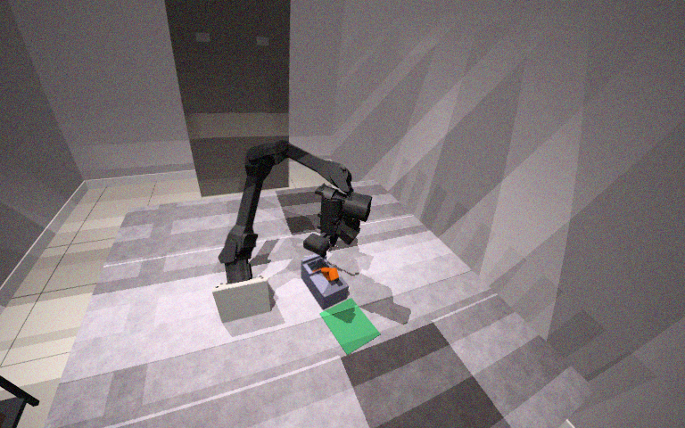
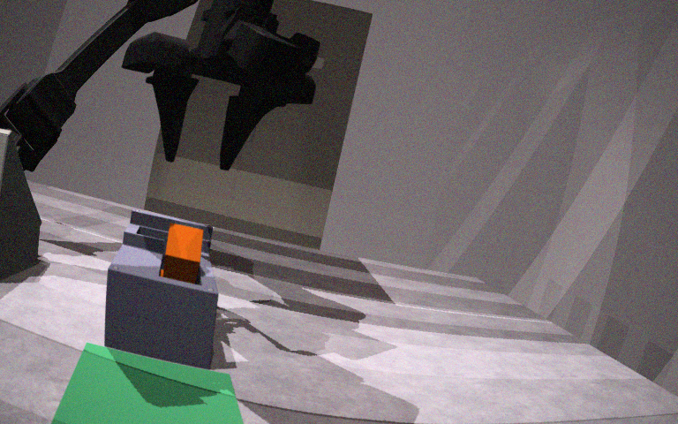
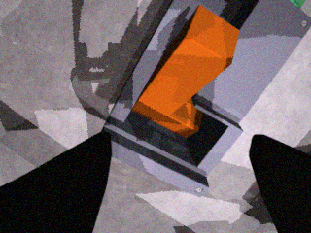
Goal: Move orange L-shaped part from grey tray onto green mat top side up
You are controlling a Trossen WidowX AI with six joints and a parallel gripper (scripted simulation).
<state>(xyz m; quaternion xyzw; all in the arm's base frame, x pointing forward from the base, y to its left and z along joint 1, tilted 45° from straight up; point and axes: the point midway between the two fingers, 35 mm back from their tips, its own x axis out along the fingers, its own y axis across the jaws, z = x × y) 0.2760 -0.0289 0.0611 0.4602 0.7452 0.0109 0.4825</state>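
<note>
The orange l-shaped part lies 100 mm below my gripper tip and 20 mm behind it. From my gripper tip the other things lie so: green mat (170 mm to the right, 160 mm below, 40 mm ahead).
</note>
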